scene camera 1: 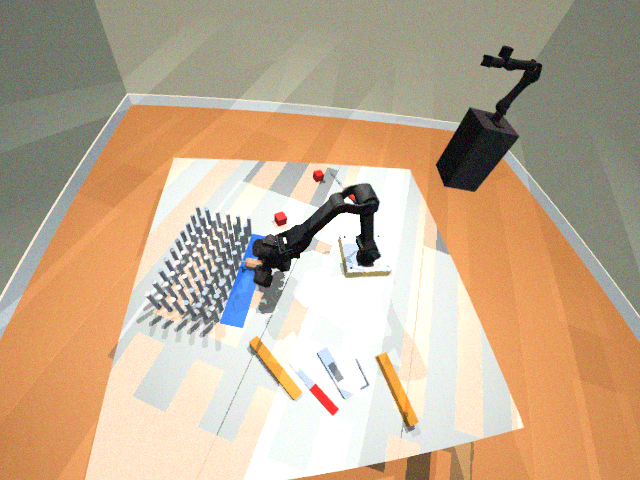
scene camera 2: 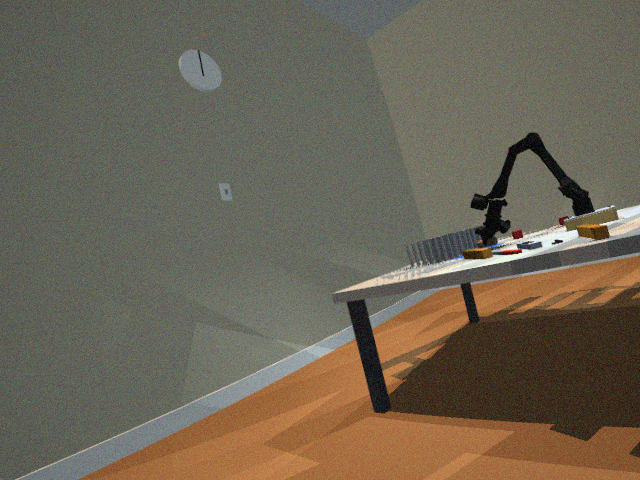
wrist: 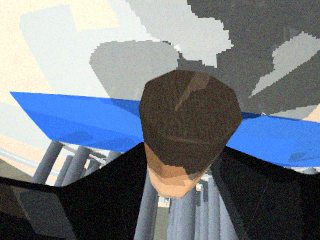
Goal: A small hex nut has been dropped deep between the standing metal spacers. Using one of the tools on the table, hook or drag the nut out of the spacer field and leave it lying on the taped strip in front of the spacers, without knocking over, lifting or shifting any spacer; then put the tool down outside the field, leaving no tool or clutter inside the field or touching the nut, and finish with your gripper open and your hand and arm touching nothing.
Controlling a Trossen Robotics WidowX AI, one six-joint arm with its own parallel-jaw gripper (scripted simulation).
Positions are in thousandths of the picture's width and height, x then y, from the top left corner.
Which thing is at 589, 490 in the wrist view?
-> A wooden-handled hook tool.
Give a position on an orange bar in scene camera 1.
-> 640, 872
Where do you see a blue taped strip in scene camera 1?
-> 379, 607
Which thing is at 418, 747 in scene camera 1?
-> An orange bar.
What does my gripper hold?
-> A wooden-handled hook tool.
